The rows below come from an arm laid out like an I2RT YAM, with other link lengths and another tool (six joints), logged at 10 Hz.
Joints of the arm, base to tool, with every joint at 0 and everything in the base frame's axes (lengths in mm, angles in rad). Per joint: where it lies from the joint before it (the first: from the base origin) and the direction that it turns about. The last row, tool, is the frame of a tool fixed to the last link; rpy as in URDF.
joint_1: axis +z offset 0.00 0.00 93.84
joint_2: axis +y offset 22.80 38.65 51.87
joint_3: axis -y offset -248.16 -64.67 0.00
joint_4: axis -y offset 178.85 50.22 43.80
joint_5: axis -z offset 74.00 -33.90 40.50
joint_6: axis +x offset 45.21 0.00 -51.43
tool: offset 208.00 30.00 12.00 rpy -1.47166 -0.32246 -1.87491
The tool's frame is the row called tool.
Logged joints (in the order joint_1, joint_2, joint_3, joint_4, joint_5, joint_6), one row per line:
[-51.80, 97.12, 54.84, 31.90, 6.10, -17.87]
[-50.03, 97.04, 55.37, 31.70, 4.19, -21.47]
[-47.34, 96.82, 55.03, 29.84, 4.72, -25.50]
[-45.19, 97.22, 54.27, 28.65, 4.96, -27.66]
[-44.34, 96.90, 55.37, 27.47, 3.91, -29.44]
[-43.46, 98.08, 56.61, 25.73, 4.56, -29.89]
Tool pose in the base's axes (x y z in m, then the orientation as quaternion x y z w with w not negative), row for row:
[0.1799, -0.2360, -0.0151, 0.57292, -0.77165, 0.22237, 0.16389]
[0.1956, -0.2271, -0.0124, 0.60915, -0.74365, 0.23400, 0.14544]
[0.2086, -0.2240, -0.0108, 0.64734, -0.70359, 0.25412, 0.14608]
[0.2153, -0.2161, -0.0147, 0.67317, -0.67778, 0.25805, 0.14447]
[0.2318, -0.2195, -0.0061, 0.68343, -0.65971, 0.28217, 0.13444]
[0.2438, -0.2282, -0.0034, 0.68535, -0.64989, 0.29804, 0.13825]
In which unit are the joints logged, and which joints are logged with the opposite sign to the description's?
The joints are logged in degrees. Opposite sign: joint_4.
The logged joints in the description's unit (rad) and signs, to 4 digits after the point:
[-0.9041, 1.6951, 0.9571, -0.5568, 0.1065, -0.3119]
[-0.8732, 1.6937, 0.9664, -0.5533, 0.0731, -0.3747]
[-0.8262, 1.6898, 0.9605, -0.5208, 0.0824, -0.4451]
[-0.7887, 1.6968, 0.9472, -0.5000, 0.0866, -0.4828]
[-0.7739, 1.6912, 0.9664, -0.4794, 0.0682, -0.5138]
[-0.7585, 1.7118, 0.9880, -0.4491, 0.0796, -0.5217]

